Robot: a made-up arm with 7 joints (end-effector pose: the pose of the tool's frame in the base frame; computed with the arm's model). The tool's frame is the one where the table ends. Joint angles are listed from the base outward.
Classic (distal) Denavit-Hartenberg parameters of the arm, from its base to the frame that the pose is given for. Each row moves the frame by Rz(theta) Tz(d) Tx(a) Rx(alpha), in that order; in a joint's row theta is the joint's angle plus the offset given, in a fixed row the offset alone. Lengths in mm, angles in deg.
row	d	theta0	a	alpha
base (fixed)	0	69.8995	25	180
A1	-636.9	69.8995	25.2	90
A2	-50.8	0	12.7	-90
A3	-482.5	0	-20.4	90
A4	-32	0	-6.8	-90
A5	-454	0	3.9	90
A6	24	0	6.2	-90
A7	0	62.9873	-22.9	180
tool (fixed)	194.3	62.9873	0	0
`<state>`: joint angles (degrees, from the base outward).
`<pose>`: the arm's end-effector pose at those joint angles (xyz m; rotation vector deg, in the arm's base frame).
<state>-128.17 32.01 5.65 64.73 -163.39 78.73 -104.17</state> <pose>-0.4276 0.6934 1.1835 -14.63 -22.93 45.54</pose>
Working (the frame after each row of the table, in the pose's form):
after base (fixed): 0.0086 0.0235 0.0000 147.54 103.11 0.00
after A1: -0.0070 0.0433 0.6369 -46.79 -96.30 96.30
after A2: 0.0263 0.0831 0.6302 65.60 135.01 -18.82
after A3: -0.1227 0.2694 1.0501 -83.44 -85.64 110.84
after A4: -0.0967 0.2875 1.0585 43.02 74.53 -43.82
after A5: -0.3439 0.6652 1.0099 -86.20 -33.42 -126.79
after A6: -0.3225 0.6732 1.0197 -146.35 80.77 -37.05
after A7: -0.3421 0.6793 1.0096 -0.48 -26.56 -16.31

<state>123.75 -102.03 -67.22 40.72 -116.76 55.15 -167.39</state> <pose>0.7255 0.6445 0.4471 -159.55 -44.65 -60.00</pose>
Working (the frame after each row of the table, in the pose's form):
after base (fixed): 0.0086 0.0235 0.0000 147.54 103.11 0.00
after A1: -0.0054 0.0025 0.6369 -49.87 93.30 -93.30
after A2: -0.0462 0.0329 0.6493 38.06 -71.21 47.03
after A3: 0.1994 0.4344 0.5410 154.10 -43.20 25.95
after A4: 0.1908 0.4523 0.5670 64.99 -72.21 -34.55
after A5: 0.6184 0.6005 0.6036 -83.33 53.74 80.46
after A6: 0.6059 0.6217 0.6003 55.01 11.55 -152.44
after A7: 0.6091 0.5994 0.5960 105.27 113.39 50.63

